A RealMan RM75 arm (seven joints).
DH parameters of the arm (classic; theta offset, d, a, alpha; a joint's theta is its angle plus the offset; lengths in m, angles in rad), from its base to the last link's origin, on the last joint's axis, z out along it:
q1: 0 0.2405 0 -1.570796
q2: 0 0 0 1.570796
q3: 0 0.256 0 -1.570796
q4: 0 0 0 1.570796
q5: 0 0.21 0 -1.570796
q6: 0 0 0 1.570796
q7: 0 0.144 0 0
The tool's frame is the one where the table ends.
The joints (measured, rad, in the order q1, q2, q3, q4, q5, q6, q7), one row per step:
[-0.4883, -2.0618, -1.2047, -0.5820, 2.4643, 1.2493, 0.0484]
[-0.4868, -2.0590, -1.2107, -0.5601, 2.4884, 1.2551, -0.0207]
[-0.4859, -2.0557, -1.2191, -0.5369, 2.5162, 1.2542, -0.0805]
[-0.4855, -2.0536, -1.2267, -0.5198, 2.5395, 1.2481, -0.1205]
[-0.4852, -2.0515, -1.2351, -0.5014, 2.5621, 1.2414, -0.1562]
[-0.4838, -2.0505, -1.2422, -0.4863, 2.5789, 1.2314, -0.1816]
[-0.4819, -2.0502, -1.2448, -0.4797, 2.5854, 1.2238, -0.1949]
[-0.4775, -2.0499, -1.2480, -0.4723, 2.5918, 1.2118, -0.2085]
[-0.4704, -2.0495, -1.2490, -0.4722, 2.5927, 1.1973, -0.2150]
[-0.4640, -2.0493, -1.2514, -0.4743, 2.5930, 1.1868, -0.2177]
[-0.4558, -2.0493, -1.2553, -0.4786, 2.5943, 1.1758, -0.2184]
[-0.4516, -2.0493, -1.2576, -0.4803, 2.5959, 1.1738, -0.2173]
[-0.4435, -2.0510, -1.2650, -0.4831, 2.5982, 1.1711, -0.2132]
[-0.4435, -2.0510, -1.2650, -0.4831, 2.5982, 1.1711, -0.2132]
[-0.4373, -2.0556, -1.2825, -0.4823, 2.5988, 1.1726, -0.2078]
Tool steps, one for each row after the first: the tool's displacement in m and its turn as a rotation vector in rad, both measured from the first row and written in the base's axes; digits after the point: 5 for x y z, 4 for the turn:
[-0.00471, -0.00116, -0.00055, -0.0336, -0.0297, -0.0157]
[-0.01006, -0.00175, -0.00153, -0.0683, -0.0484, -0.0232]
[-0.01421, -0.00183, -0.00289, -0.0964, -0.0573, -0.0238]
[-0.01895, -0.00191, -0.00417, -0.1225, -0.0634, -0.0200]
[-0.02379, -0.00205, -0.00571, -0.1446, -0.0672, -0.0096]
[-0.02672, -0.00224, -0.00676, -0.1573, -0.0712, -0.0015]
[-0.03130, -0.00279, -0.00812, -0.1723, -0.0755, 0.0136]
[-0.03546, -0.00353, -0.00921, -0.1833, -0.0800, 0.0304]
[-0.03852, -0.00421, -0.00954, -0.1884, -0.0836, 0.0432]
[-0.04173, -0.00517, -0.00967, -0.1918, -0.0866, 0.0568]
[-0.04312, -0.00591, -0.00945, -0.1910, -0.0864, 0.0615]
[-0.04586, -0.00743, -0.00890, -0.1860, -0.0875, 0.0719]
[-0.04586, -0.00743, -0.00890, -0.1860, -0.0875, 0.0719]
[-0.04911, -0.00872, -0.00702, -0.1711, -0.0945, 0.0853]

